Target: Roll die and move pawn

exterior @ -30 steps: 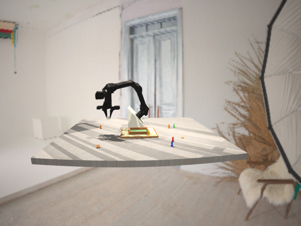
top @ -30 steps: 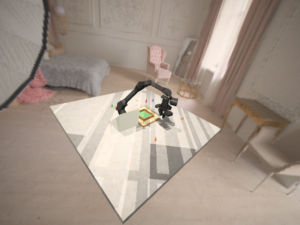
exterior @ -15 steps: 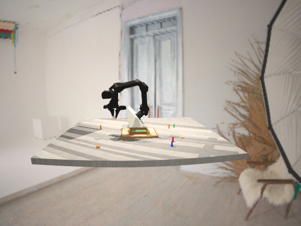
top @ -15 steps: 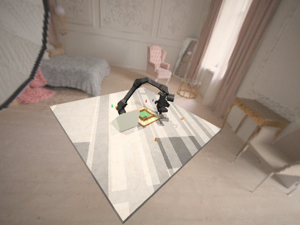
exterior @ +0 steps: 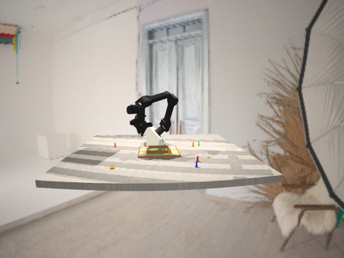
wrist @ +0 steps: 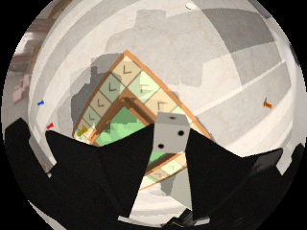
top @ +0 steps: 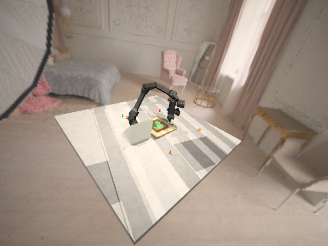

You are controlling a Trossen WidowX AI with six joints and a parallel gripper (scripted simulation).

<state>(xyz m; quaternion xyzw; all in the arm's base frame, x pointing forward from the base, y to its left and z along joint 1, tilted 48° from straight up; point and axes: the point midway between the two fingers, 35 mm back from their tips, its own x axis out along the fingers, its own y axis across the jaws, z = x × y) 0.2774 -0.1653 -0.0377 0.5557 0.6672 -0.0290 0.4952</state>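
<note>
My gripper tip is now 10 cm short of the yellow pawn, 19 cm to the right of it and 10 cm above it. Also, from my gripper tip: white die (right at my gripper tip); green dice tray (1 cm behind, 13 cm to the left, 12 cm below); red pawn (25 cm ahead, 35 cm to the left, 11 cm below).
</note>
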